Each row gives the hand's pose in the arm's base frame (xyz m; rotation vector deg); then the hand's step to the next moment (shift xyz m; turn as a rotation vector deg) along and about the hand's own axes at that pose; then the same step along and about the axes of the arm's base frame.
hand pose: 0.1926 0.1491 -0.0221 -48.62 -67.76 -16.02
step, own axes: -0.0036 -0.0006 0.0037 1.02 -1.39 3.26
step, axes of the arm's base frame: -0.0043 0.0014 -0.0025 -2.71 1.61 1.91
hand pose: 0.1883 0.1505 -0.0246 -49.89 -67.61 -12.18
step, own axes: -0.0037 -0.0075 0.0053 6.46 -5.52 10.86
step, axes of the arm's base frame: -0.0096 -0.0024 0.0010 -8.32 5.64 9.44
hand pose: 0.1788 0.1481 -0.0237 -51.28 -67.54 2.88
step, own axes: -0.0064 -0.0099 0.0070 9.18 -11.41 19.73
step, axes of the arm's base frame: -0.0124 -0.0056 0.0019 -16.74 8.12 16.05
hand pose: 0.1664 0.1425 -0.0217 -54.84 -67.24 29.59
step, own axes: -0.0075 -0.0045 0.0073 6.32 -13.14 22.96
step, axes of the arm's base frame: -0.0099 -0.0056 0.0003 -20.95 6.14 16.23
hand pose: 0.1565 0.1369 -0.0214 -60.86 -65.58 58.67
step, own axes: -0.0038 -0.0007 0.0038 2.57 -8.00 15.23
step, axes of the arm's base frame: -0.0042 -0.0034 0.0004 -14.15 2.63 9.77
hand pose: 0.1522 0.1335 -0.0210 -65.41 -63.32 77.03
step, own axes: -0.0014 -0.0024 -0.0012 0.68 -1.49 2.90
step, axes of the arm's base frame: 0.0016 -0.0012 0.0023 -2.71 0.69 1.81
